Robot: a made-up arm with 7 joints.
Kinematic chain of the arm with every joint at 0, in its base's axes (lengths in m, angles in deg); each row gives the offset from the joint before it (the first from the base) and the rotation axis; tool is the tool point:
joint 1: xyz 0 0 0.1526 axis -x
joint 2: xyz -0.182 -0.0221 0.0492 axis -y
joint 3: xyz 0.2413 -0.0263 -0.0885 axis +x
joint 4: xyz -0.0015 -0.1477 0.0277 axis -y
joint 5: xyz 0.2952 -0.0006 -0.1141 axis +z
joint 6: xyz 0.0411 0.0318 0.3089 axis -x
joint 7: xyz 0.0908 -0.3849 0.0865 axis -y
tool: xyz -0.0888 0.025 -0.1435
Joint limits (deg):
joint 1: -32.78..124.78
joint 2: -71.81..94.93
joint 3: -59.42..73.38
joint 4: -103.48..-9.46
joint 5: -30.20..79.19
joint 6: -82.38..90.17
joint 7: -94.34..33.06
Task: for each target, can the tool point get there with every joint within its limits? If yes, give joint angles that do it. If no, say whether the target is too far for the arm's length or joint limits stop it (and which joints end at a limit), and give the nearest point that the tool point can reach.
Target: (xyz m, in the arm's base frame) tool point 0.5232 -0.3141 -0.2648
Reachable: yes | joints 6.29 -31.11 25.94 -55.13 48.11 69.56 -58.04
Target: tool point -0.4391 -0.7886 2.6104
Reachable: no: too far | nearest point -0.2264 -0.3212 1.1538 | short by 1.544 m
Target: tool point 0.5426 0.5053 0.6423
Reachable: yes | joints 65.34 50.47 27.50 -42.06 59.83 56.60 9.94
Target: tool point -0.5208 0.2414 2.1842
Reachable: no: too far | nearest point -0.2973 0.1226 1.1840 | short by 1.032 m
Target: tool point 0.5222 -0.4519 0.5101
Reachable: yes | joints 106.11 -16.91 11.65 -39.60 68.64 9.28 4.27
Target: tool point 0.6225 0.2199 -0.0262
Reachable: yes | joints 91.11 65.40 61.86 -82.06 32.87 8.27 5.15
